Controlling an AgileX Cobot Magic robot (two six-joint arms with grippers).
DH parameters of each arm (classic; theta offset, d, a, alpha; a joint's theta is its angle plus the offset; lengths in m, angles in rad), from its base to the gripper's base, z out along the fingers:
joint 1: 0 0.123 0 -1.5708
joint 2: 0.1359 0 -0.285 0
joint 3: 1.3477 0 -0.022 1.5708
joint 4: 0 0.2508 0 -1.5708
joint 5: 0 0 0.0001 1.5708
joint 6: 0 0.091 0 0
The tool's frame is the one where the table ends.
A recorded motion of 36 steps. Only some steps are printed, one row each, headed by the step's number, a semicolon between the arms.
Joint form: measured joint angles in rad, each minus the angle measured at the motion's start. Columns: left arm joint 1, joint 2, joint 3, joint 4, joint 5, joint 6; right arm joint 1, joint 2, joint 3, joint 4, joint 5, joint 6.
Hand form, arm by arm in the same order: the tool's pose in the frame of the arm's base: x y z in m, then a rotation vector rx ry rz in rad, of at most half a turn. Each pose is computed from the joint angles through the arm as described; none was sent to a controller.
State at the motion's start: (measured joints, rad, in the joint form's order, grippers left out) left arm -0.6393 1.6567 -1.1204 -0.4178 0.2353 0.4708; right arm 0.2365 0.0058 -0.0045 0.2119 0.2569 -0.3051
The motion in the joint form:
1: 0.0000 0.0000 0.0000 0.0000 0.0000 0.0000; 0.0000 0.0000 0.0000 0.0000 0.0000 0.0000
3: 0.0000 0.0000 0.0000 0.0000 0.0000 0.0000; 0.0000 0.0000 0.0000 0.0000 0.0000 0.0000
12: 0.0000 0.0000 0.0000 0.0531 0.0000 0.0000; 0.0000 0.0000 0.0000 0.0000 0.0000 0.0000
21: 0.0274 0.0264 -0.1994 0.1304 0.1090 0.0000; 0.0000 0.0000 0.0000 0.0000 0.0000 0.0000
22: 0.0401 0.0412 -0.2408 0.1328 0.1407 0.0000; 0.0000 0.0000 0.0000 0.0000 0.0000 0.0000
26: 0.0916 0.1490 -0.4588 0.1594 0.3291 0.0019; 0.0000 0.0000 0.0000 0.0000 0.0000 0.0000
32: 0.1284 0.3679 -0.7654 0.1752 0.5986 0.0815; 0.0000 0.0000 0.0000 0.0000 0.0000 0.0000
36: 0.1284 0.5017 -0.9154 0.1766 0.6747 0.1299; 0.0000 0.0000 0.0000 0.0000 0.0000 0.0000
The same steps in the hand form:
1: 0.2913 -0.2273 0.2560 0.8283 2.1083 -0.4160; 0.0528 0.0177 0.1916 -0.3298 1.7067 0.1467
3: 0.2913 -0.2273 0.2560 0.8283 2.1083 -0.4160; 0.0528 0.0177 0.1916 -0.3298 1.7067 0.1467
12: 0.2918 -0.2264 0.2556 0.8765 2.0879 -0.3748; 0.0528 0.0177 0.1916 -0.3298 1.7067 0.1467
21: 0.3156 -0.2321 0.3003 0.9165 1.9945 -0.3379; 0.0528 0.0177 0.1916 -0.3298 1.7067 0.1467
22: 0.3222 -0.2315 0.3055 0.9143 1.9994 -0.3355; 0.0528 0.0177 0.1916 -0.3298 1.7067 0.1467
26: 0.3557 -0.2316 0.3182 0.9522 2.0612 -0.3115; 0.0528 0.0177 0.1916 -0.3298 1.7067 0.1467
32: 0.4001 -0.2428 0.3004 1.1316 2.1634 -0.2733; 0.0528 0.0177 0.1916 -0.3298 1.7067 0.1467
36: 0.4220 -0.2562 0.2780 1.2242 2.1765 -0.2622; 0.0528 0.0177 0.1916 -0.3298 1.7067 0.1467

